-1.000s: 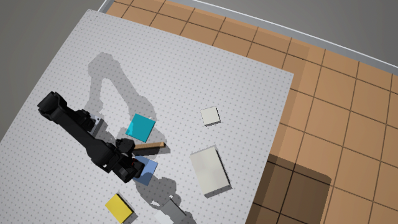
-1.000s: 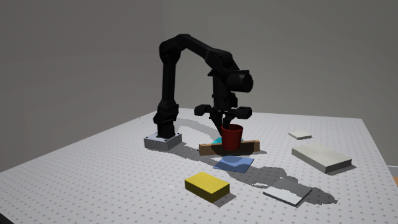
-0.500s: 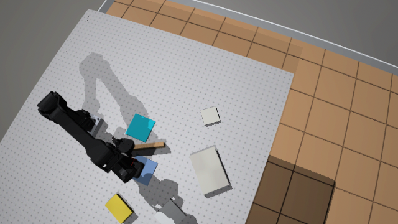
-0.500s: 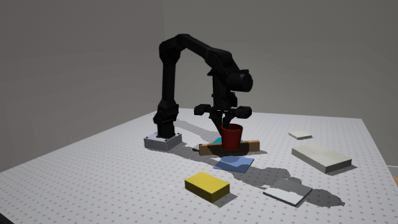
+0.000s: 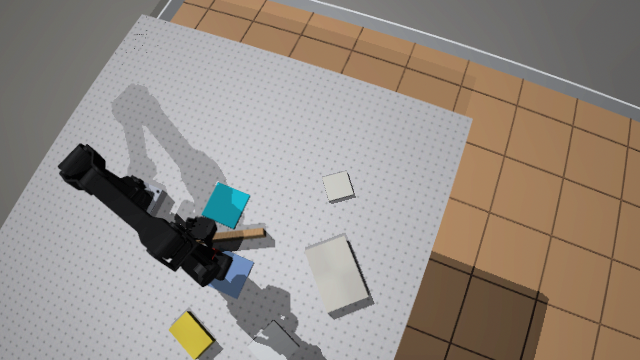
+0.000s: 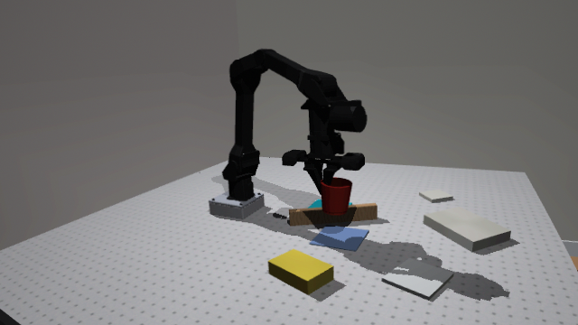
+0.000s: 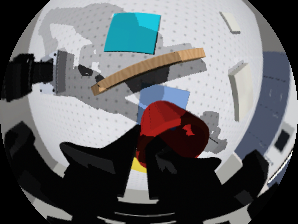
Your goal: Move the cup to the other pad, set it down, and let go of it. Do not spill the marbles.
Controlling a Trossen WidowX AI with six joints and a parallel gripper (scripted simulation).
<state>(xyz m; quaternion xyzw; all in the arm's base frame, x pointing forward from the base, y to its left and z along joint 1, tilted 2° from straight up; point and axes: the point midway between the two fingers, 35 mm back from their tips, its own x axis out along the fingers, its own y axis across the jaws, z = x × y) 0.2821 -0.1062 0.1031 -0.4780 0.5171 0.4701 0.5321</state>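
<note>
Right now the cyan pad is 40 mm behind my gripper tip, 170 mm to the left of it and 110 mm below it. Also, from my gripper tip: dark red cup 30 mm ahead, 10 mm to the right; then yellow block 10 mm ahead, 210 mm to the right, 90 mm below; then wooden bar 80 mm to the left, 90 mm below.
</note>
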